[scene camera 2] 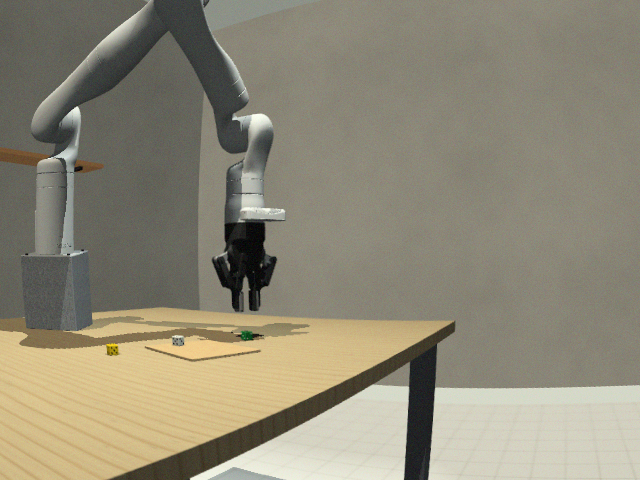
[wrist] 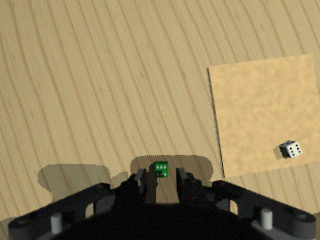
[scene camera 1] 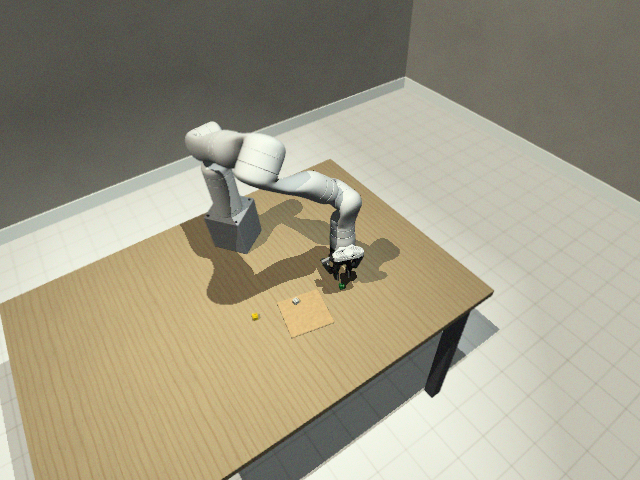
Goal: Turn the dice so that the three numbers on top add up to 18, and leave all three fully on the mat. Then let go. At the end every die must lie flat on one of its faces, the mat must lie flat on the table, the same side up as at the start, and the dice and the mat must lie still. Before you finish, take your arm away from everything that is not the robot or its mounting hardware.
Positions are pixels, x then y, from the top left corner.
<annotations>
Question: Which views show the tan mat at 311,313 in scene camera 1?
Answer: Scene camera 2, the wrist view and scene camera 1: all of them.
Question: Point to a tan mat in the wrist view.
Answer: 258,105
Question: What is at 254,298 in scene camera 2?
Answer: The gripper.
</annotations>
